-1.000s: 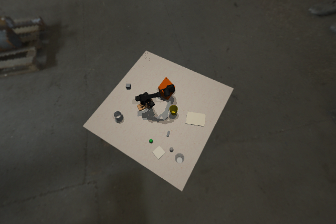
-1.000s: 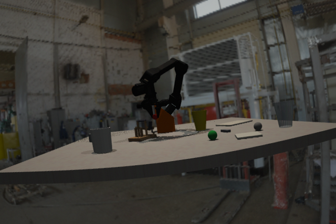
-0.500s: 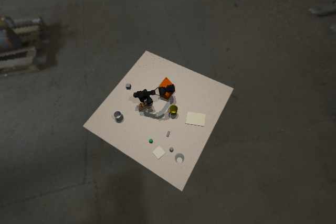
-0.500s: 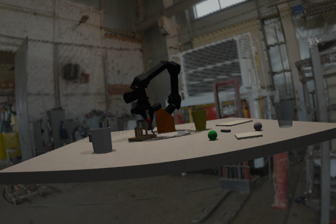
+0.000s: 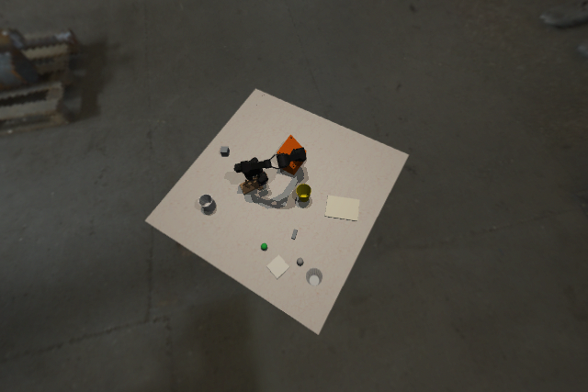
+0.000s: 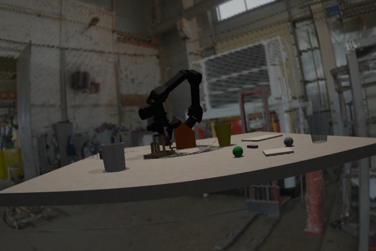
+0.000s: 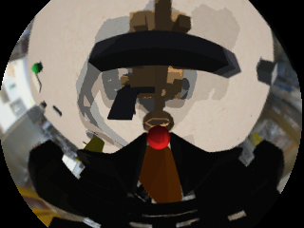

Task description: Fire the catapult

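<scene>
My gripper tip is now 1 cm below the red ball. Also, from my gripper tip: small grey cube (37 cm to the right, 6 cm behind, 5 cm below); then yellow cup (31 cm to the left, 4 cm below, 1 cm ahead); then wooden catapult (6 cm ahead, 2 cm to the right, 2 cm below).
</scene>
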